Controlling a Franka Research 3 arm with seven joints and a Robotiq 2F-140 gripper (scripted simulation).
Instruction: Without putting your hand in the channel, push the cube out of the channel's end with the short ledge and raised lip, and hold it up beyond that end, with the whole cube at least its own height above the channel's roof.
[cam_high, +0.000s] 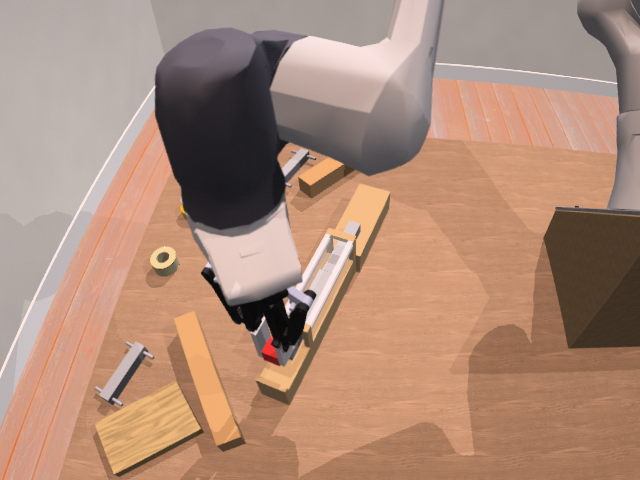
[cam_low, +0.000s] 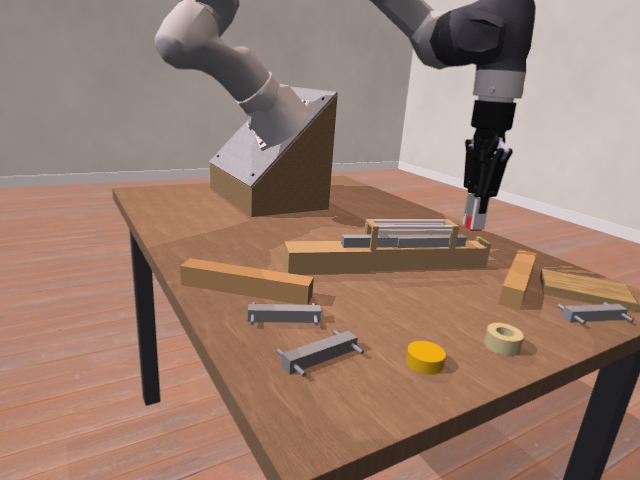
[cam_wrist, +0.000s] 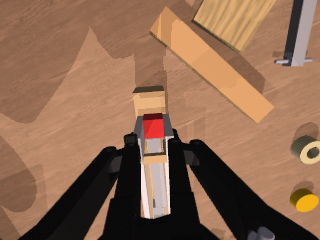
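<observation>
The grey rod lies 20 mm behind my hand, 90 mm to the right of it and 60 mm below it. From my hand the other things lie so: wooden channel base 30 mm behind, 130 mm to the right, 60 mm below; red cube 30 mm below; wooden plate 180 mm ahead, 130 mm to the left, 110 mm below.
</observation>
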